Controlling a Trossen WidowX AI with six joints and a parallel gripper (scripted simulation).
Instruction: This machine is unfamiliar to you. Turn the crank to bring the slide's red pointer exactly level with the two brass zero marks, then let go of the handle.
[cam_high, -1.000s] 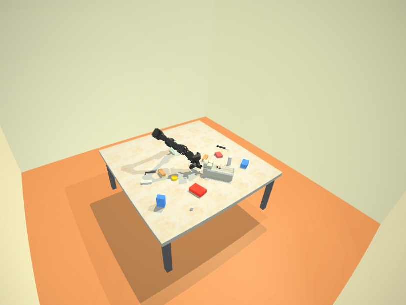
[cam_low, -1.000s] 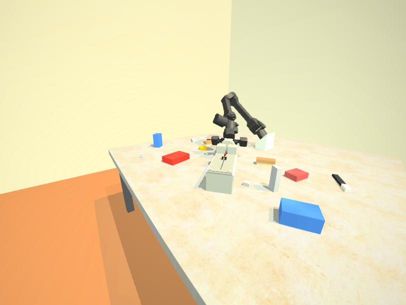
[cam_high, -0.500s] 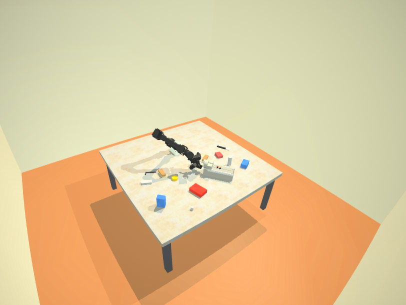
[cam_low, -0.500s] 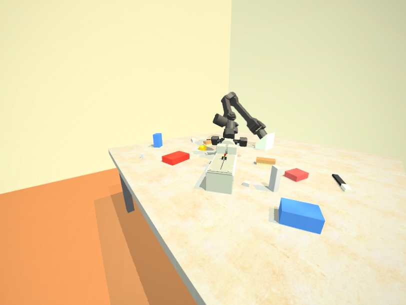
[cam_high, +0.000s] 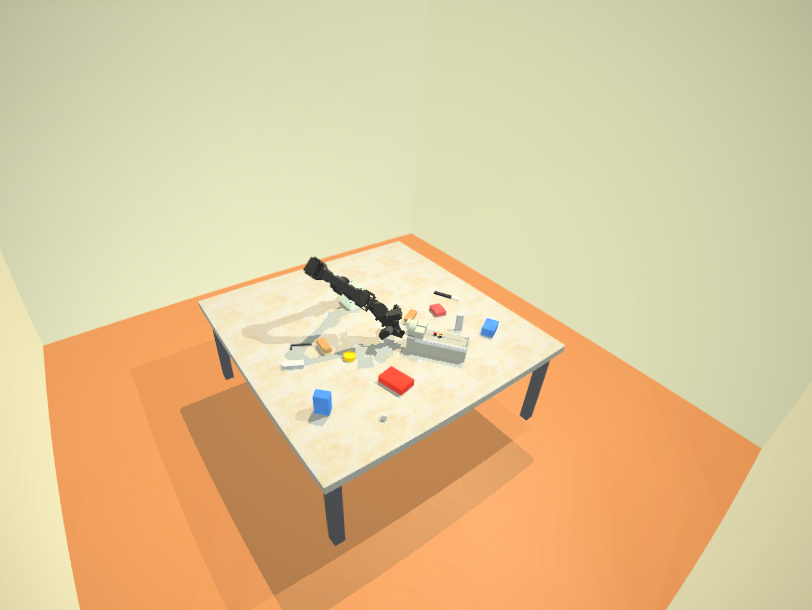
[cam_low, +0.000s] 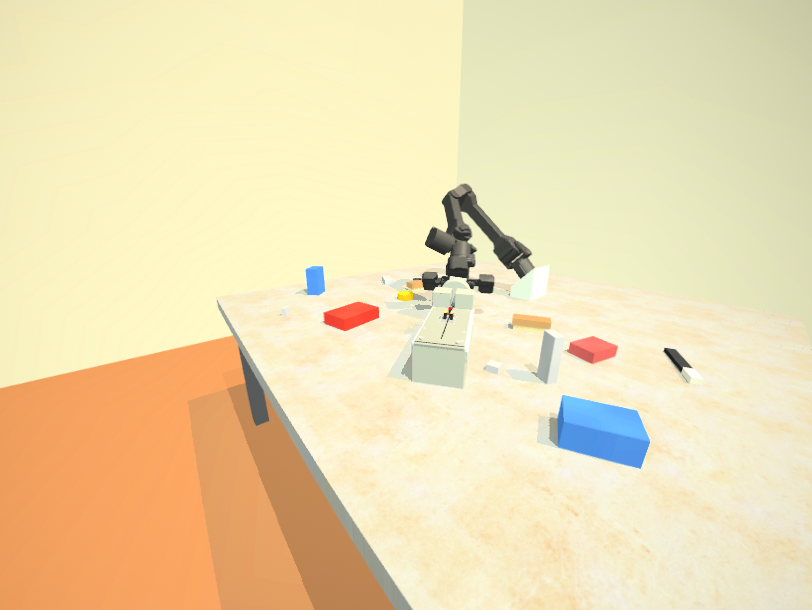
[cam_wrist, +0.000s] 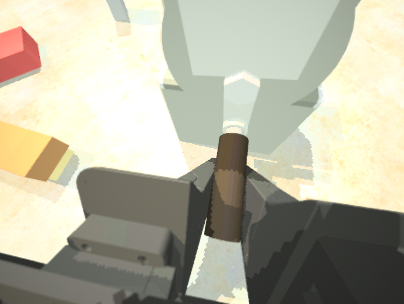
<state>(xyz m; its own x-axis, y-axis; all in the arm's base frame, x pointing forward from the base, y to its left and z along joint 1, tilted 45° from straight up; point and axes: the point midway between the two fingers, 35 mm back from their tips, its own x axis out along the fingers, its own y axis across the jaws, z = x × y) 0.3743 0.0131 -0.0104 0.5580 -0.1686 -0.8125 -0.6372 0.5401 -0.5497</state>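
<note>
Right now my gripper tip is 3 cm below the brown crank handle, 1 cm to the left of it and 1 cm past it. Also, from my gripper tip: red pointer (11 cm ahead, 9 cm to the left, 5 cm above); then crank (4 cm above); then yellow disc (25 cm to the right, 3 cm below, 3 cm behind).
</note>
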